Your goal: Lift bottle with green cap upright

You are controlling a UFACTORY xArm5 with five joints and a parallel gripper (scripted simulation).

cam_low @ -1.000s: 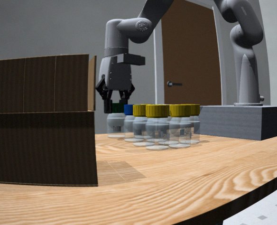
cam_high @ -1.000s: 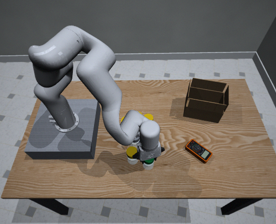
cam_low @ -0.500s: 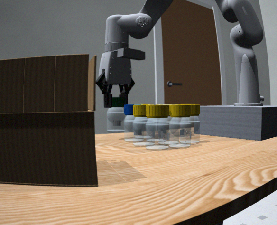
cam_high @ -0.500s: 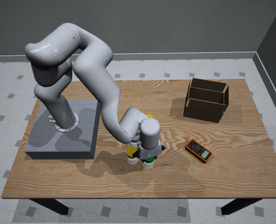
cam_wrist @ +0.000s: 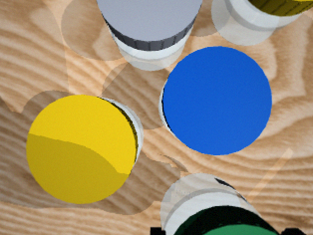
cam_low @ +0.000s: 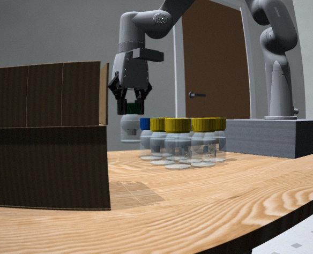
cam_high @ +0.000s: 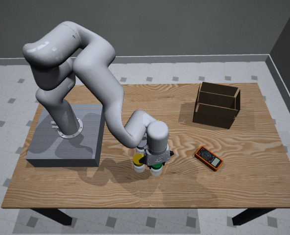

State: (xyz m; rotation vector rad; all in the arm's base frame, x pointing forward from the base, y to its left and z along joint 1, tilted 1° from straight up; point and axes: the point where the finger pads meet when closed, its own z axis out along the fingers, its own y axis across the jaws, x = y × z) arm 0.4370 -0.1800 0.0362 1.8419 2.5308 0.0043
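Right now the blue-capped bottle is 80 mm below my hand, 70 mm to the left of it and 20 mm behind it. Also, from my hand: green-capped bottle: 40 mm below; orange multimeter: 260 mm ahead, 120 mm below, 80 mm to the left.
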